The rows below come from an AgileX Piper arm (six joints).
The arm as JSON. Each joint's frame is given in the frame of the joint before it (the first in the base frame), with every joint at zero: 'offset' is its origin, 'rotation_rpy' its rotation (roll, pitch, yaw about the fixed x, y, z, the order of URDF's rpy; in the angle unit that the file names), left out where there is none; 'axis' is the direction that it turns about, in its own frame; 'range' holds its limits. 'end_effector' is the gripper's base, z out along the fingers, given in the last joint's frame.
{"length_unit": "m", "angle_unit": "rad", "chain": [
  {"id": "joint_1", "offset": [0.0, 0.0, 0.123], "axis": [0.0, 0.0, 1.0], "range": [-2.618, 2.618]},
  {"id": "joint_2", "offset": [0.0, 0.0, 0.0], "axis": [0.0, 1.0, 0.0], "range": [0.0, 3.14]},
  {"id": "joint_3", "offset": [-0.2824, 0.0, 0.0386], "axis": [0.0, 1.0, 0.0], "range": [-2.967, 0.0]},
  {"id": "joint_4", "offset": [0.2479, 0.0, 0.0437], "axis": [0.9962, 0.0, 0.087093], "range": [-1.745, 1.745]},
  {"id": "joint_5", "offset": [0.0, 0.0, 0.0], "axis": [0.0, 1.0, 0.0], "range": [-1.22, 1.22]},
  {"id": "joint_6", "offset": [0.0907, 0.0, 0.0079], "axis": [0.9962, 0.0, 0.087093], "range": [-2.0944, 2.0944]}
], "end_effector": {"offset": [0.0, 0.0, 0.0], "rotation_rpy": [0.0, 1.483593, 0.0]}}
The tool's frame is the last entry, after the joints.
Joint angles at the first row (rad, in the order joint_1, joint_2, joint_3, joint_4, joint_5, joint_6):
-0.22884, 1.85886, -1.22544, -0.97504, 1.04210, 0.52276
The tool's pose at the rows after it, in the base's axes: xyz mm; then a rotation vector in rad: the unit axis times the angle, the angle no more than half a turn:
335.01 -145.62 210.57 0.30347 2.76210 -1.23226
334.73 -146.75 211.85 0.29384 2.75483 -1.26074
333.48 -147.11 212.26 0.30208 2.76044 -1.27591
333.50 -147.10 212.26 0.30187 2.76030 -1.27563
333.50 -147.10 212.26 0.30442 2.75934 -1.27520
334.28 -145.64 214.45 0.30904 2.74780 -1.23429
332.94 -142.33 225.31 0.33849 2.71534 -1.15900
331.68 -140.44 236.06 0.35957 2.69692 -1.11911
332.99 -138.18 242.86 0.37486 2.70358 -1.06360
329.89 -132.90 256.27 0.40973 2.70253 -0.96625
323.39 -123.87 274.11 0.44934 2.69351 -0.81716
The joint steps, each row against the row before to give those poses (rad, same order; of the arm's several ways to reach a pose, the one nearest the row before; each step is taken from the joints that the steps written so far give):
0.00000, -0.00001, 0.00000, -0.01324, 0.00439, 0.00361
0.00000, 0.00002, -0.00002, -0.01948, 0.00866, 0.00185
0.00000, 0.00002, 0.00000, -0.00177, 0.01492, 0.00002
0.00001, -0.00004, 0.00003, 0.00001, -0.00030, -0.00001
0.00000, 0.00000, 0.00000, -0.00001, 0.00000, 0.00191
-0.00001, -0.01008, -0.00003, 0.01663, -0.02371, -0.00003
0.00001, -0.03697, -0.00122, 0.03859, -0.03158, -0.00182
-0.00002, -0.02692, -0.01149, 0.03096, -0.00379, -0.01508
0.00002, -0.01041, -0.02314, 0.05324, 0.00199, -0.03331
0.00000, -0.03733, -0.01794, 0.08623, 0.00204, -0.04089
-0.00002, -0.05809, -0.01357, 0.12513, -0.00222, -0.05262

